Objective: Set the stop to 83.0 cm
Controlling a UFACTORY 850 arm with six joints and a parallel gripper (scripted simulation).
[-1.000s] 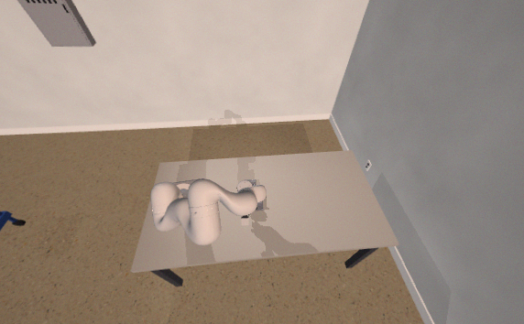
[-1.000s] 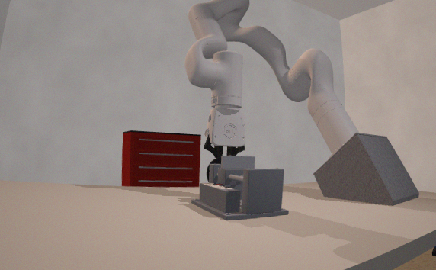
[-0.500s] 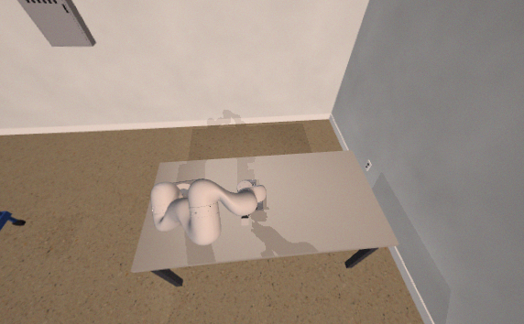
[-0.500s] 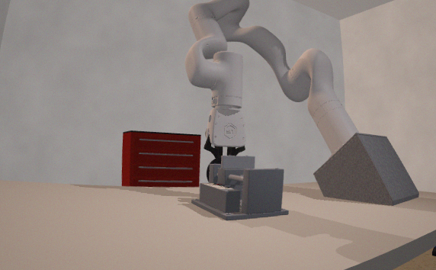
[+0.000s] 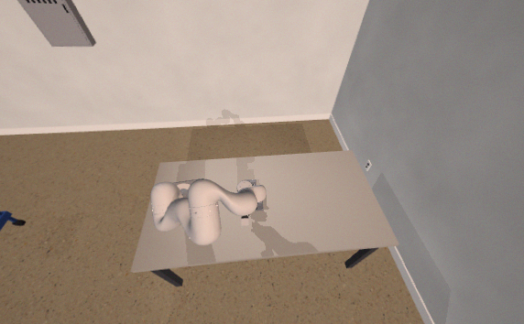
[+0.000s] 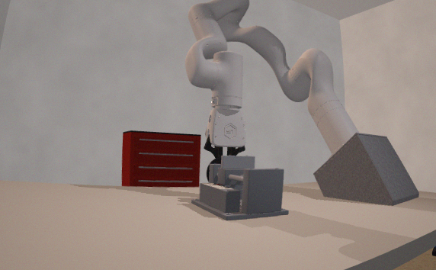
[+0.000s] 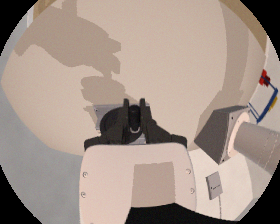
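My gripper is now 1 cm short of the handwheel, 2 cm to the right of it and 1 cm above it.
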